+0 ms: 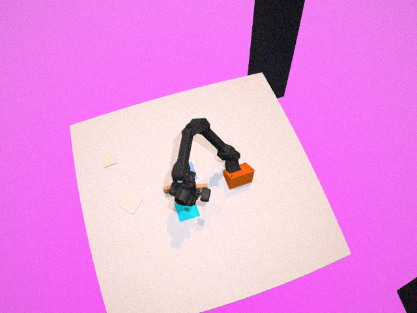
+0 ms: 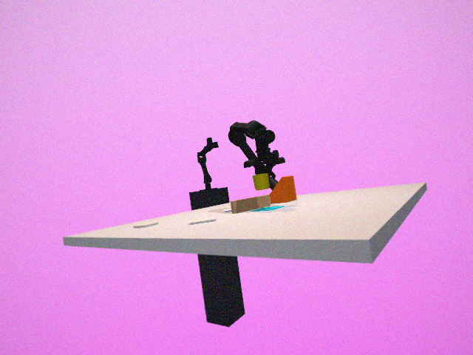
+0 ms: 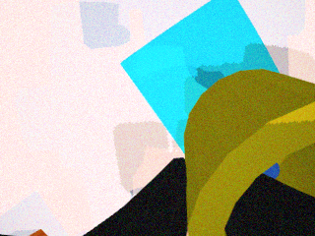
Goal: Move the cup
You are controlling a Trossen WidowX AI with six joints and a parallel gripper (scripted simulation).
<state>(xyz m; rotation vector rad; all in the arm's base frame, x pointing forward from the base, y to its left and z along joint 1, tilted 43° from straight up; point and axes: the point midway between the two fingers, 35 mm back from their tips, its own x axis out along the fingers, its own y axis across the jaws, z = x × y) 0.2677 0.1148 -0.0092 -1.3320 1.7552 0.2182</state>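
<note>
Right now my gripper tip is 3 cm short of the cyan pad and 13 cm above it. From my gripper tip the other things lie so: green marble: 1 cm ahead, 3 cm to the right, 2 cm below; blue marble: 2 cm ahead, 3 cm to the right, 2 cm below; yellow cup: 2 cm ahead, 2 cm to the right.
</note>
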